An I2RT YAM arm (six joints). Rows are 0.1 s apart.
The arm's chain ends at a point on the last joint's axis. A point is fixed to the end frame.
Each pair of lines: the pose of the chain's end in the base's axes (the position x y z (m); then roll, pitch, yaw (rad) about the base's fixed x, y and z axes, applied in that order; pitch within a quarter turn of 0, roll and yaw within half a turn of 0), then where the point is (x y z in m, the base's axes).
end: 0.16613, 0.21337, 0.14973, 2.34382, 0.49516, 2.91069
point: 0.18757 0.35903 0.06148
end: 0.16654, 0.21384, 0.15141, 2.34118, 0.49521, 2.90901
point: 0.18810 0.35969 0.06350
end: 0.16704, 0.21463, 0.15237, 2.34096, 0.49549, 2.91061
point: 0.18837 0.36053 0.06448
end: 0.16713, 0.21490, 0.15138, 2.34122, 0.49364, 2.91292
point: 0.18798 0.36086 0.06348
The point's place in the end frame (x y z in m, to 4 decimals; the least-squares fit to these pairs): 0.0529 0.0511 0.1551
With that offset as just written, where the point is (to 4 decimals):
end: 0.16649, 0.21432, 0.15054, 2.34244, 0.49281, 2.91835
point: 0.1865 0.3603 0.0625
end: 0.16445, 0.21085, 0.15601, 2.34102, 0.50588, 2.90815
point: 0.1870 0.3565 0.0680
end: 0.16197, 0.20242, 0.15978, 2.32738, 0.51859, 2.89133
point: 0.1874 0.3485 0.0734
